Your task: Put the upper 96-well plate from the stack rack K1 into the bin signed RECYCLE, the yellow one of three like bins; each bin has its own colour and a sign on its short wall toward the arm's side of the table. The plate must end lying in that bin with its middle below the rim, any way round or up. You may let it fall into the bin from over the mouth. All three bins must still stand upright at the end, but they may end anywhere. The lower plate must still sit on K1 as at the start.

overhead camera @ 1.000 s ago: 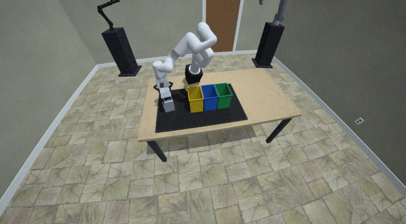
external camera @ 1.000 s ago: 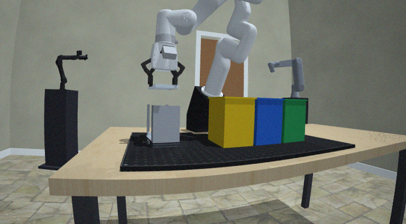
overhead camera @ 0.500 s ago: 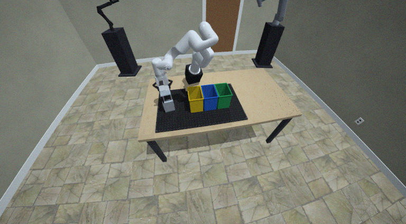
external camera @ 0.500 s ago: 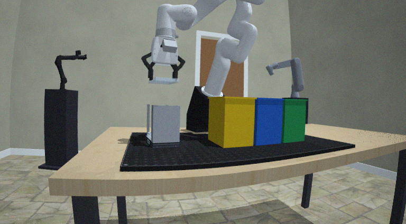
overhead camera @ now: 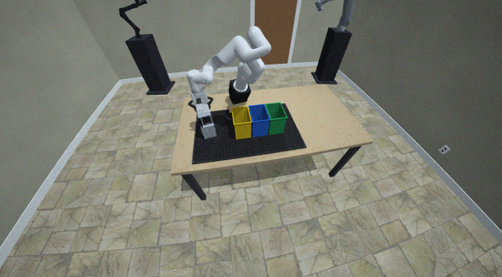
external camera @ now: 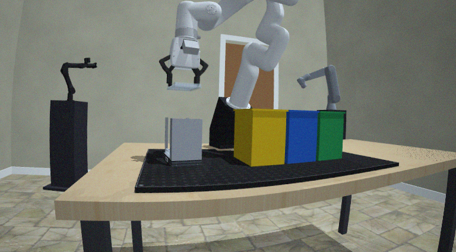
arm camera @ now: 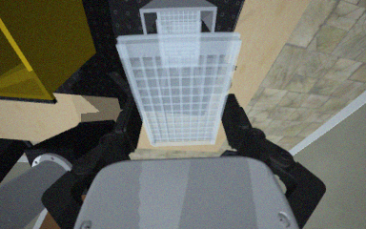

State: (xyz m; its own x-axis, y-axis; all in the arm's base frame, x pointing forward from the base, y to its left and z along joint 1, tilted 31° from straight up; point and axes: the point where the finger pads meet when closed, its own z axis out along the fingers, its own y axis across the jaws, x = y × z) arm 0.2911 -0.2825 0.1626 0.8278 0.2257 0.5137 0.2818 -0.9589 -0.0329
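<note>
My gripper is now 26 cm to the right of the yellow bin, 17 cm above it and 2 cm past it. The rest, counted from my hand: blue bin: 39 cm to the left, 17 cm below, 5 cm behind; then green bin: 52 cm to the left, 17 cm below, 7 cm behind.
</note>
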